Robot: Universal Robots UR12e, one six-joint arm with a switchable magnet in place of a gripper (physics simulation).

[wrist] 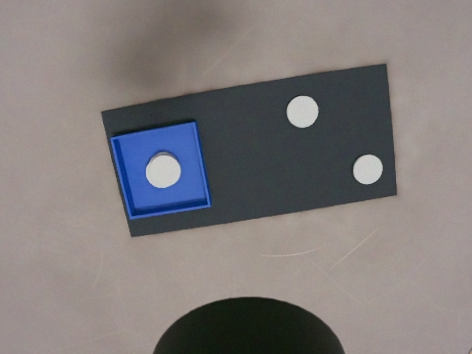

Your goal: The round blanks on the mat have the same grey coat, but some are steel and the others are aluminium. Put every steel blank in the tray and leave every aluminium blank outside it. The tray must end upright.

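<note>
The blue square tray (204, 165) lies upright on the left part of the dark mat (250, 150). A round light-grey blank (163, 170) is inside the tray, near its middle. A darker crescent shows along its upper edge; I cannot tell whether this is its side or another blank under it. A second blank (302, 111) lies flat on the mat, right of the tray. A third blank (368, 169) lies flat near the mat's right edge. All have the same coat, so their metal does not show. My magnet (249, 325) is at the bottom of the view, high above the table, with no blank visible on it; its underside is hidden.
The mat lies tilted on a beige, lightly scratched table top (225, 270), which shows on all sides of it. The tray's low walls stand close to the mat's left edge. A soft dark shadow falls on the table at the upper left.
</note>
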